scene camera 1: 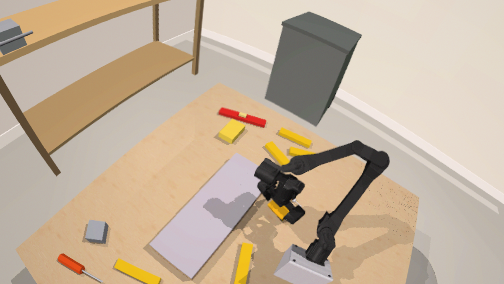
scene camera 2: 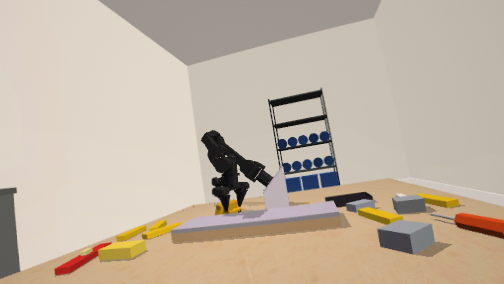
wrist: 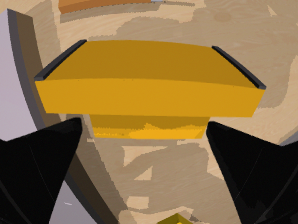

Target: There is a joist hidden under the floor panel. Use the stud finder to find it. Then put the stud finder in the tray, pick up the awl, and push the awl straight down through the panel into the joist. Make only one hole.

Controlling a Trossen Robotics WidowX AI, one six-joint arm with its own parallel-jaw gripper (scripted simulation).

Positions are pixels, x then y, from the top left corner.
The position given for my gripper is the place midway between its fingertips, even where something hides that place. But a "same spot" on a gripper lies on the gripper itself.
my gripper: scene camera 1 276, 209; scene camera 2; wrist
same spot on my gripper: [wrist: 252, 168] = [scene camera 2: 238, 194]
